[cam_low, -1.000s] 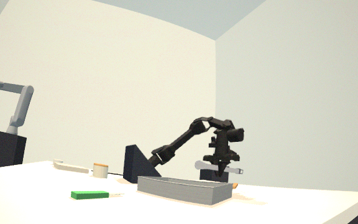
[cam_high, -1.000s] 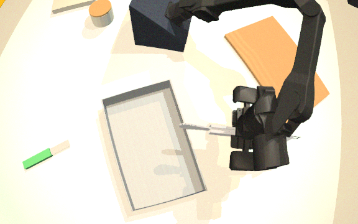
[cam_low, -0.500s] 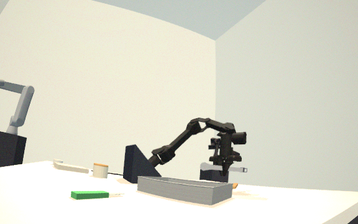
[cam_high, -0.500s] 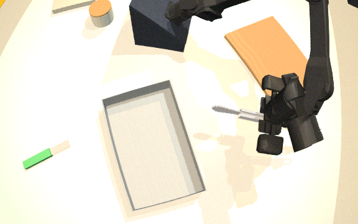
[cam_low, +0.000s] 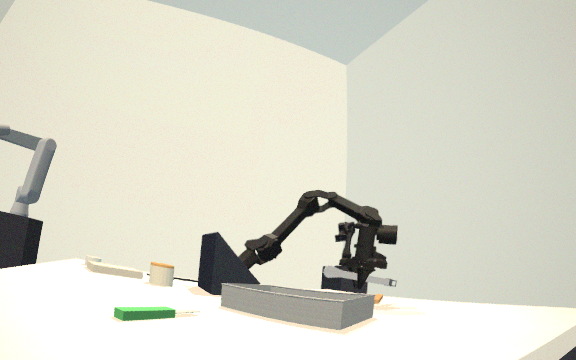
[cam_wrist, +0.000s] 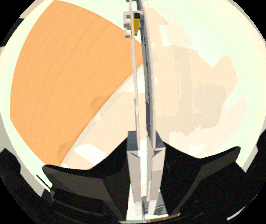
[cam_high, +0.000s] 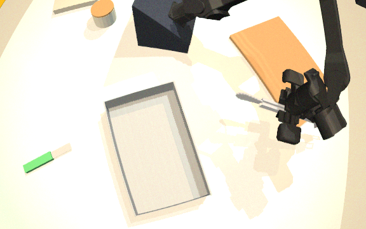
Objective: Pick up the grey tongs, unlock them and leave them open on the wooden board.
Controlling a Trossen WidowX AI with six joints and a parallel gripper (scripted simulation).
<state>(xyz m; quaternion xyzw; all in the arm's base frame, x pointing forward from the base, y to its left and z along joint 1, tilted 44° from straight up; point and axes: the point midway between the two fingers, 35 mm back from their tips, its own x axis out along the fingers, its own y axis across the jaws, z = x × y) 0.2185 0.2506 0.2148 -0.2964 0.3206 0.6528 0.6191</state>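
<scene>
The wooden board is 19 cm behind my gripper tip, 5 cm to the left of it and 4 cm below it. Round my gripper tip: green-handled tool 26 cm ahead, 60 cm to the right, 4 cm below; then pale slab 33 cm behind, 75 cm to the right, 4 cm below; then roasting tin 16 cm ahead, 30 cm to the right, 2 cm below.
</scene>
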